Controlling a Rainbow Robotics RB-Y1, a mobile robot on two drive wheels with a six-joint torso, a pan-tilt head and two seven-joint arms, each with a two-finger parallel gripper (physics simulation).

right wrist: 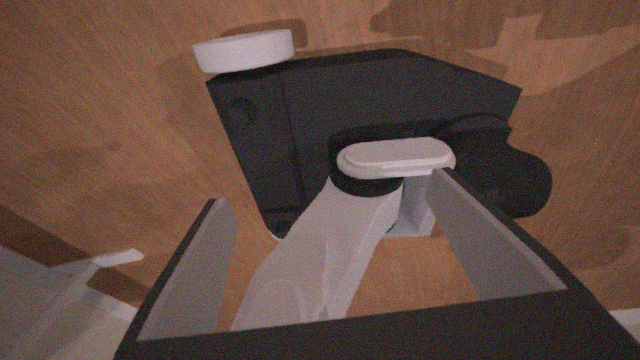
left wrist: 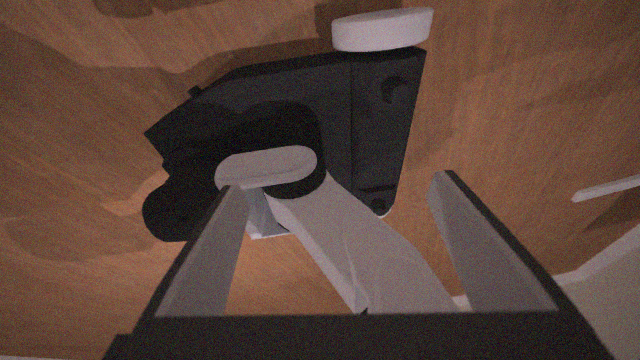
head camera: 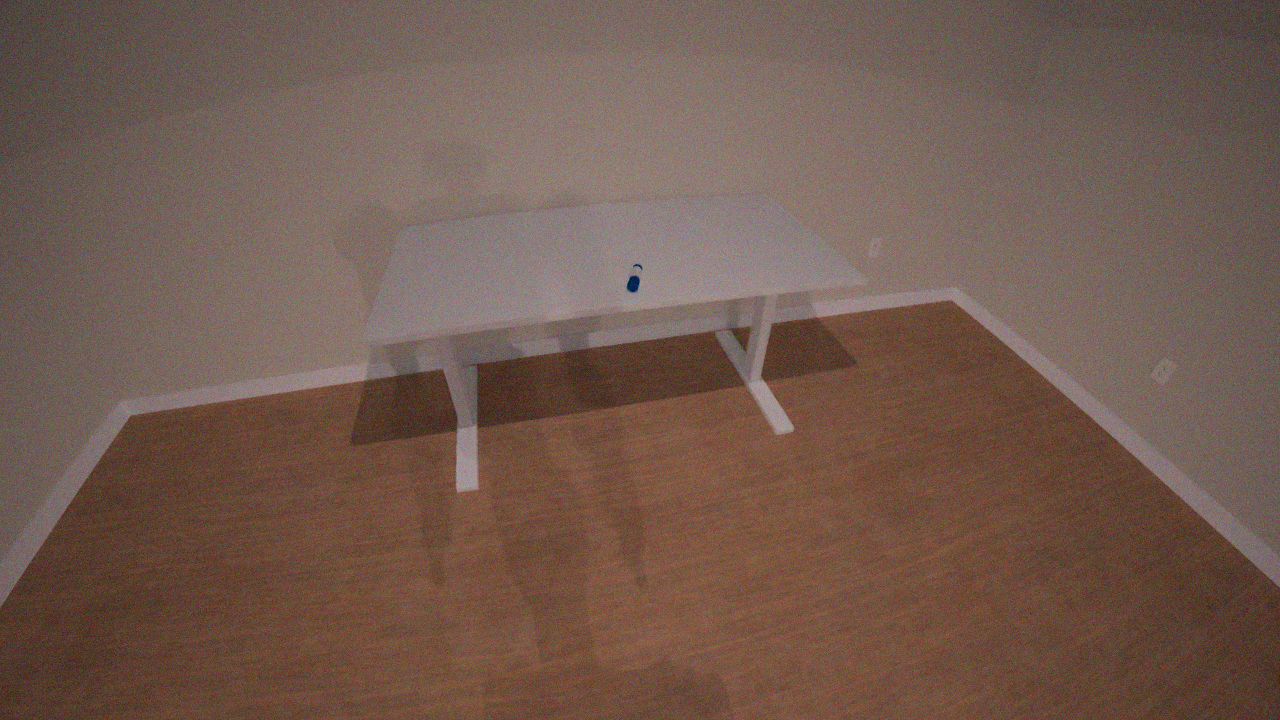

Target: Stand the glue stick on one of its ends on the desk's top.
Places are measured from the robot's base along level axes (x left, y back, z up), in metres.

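Where they show: left gripper, between the fingertips: [left wrist: 334, 190]; right gripper, between the fingertips: [right wrist: 329, 196].
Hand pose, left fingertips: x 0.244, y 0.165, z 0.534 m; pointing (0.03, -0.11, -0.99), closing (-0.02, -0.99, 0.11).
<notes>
After its pixels a point has its place.
The glue stick [head camera: 634, 278] @[z 0.752, x -0.013, y -1.124 m], blue at both ends with a pale band between, lies on its side on the white desk [head camera: 501, 259] @[z 0.720, x 0.416, y -1.313 m], near the front edge and around the middle of its length. Its larger blue end points towards the front edge. My left gripper [left wrist: 334, 190] @[z 0.534, x 0.244, y 0.165 m] is open and empty, above the floor beside my own base. My right gripper [right wrist: 329, 196] @[z 0.535, x -0.232, y 0.167 m] is open and empty, on the other side of the base. Neither gripper shows in the head view, and the glue stick does not show in either wrist view.
The desk stands against the back wall on two legs with long white feet [head camera: 467, 456] [head camera: 771, 407] that reach forward over the wooden floor [head camera: 850, 555] @[z 0.000, x -0.734, y -0.650 m]. A side wall with an outlet [head camera: 1163, 370] @[z 0.406, x -2.317, y -1.116 m] is on the right. My black base [left wrist: 380, 125] @[z 0.191, x 0.087, y 0.010 m] [right wrist: 255, 135] @[z 0.191, x -0.110, y -0.003 m] shows below both grippers.
</notes>
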